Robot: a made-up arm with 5 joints.
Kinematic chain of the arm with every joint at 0, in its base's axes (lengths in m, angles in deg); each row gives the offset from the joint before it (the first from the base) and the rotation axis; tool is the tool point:
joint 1: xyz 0 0 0.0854 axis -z
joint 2: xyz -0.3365 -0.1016 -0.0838 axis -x
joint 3: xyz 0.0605 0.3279 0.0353 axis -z
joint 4: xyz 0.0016 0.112 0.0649 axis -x
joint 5: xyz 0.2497 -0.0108 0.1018 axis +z
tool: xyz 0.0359 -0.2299 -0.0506
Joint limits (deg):
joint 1: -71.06..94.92
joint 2: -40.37..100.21
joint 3: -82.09..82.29
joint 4: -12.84..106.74
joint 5: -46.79..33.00
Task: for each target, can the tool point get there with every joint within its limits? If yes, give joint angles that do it. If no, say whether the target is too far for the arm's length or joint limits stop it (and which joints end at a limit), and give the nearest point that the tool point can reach.
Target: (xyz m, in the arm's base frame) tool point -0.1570 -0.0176 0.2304
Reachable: yes | joints -34.52 32.74 60.67 40.36 11.31
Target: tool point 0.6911 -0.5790 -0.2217
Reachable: no: joint limits stop it (at a limit: joint 1, joint 4, joint 5) | nearest point 0.4817 -0.1637 -0.1568 | short by 0.470 m
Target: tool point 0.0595 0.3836 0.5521
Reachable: yes | joints 56.40 -27.32 -44.73 95.15 -30.17
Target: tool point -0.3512 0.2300 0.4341
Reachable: yes | joints -26.87 -10.35 -45.46 74.52 -22.92
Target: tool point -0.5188 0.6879 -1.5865
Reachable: no: too far | nearest point -0.2605 0.3454 -0.7929 | short by 0.902 m
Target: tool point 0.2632 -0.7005 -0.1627
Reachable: no: joint limits stop it (at a limit: joint 1, joint 2, joint 3, joint 4) | nearest point 0.1256 -0.3616 0.0301 | short by 0.413 m
